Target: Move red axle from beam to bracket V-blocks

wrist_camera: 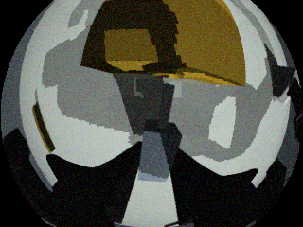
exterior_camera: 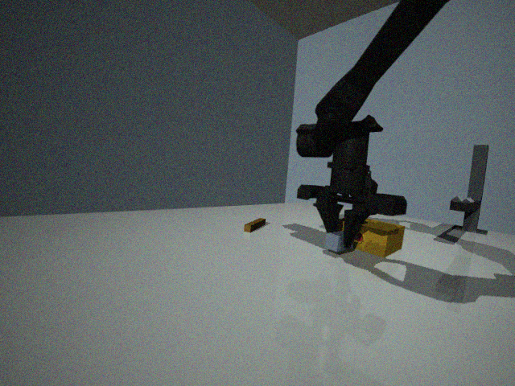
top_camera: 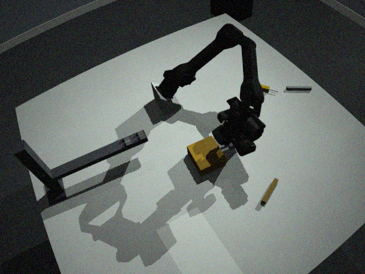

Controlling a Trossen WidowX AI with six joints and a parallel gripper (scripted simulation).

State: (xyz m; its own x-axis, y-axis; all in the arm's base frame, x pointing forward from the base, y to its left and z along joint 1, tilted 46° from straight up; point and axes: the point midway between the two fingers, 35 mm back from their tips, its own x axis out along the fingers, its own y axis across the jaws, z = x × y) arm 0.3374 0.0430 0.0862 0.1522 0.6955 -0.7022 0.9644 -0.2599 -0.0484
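Now: the yellow beam 2 cm behind my gripper tip, 11 cm to the right of it and 1 cm above it. Round my gripper tip: grey bar: 6 cm behind, 44 cm to the left, 1 cm below.
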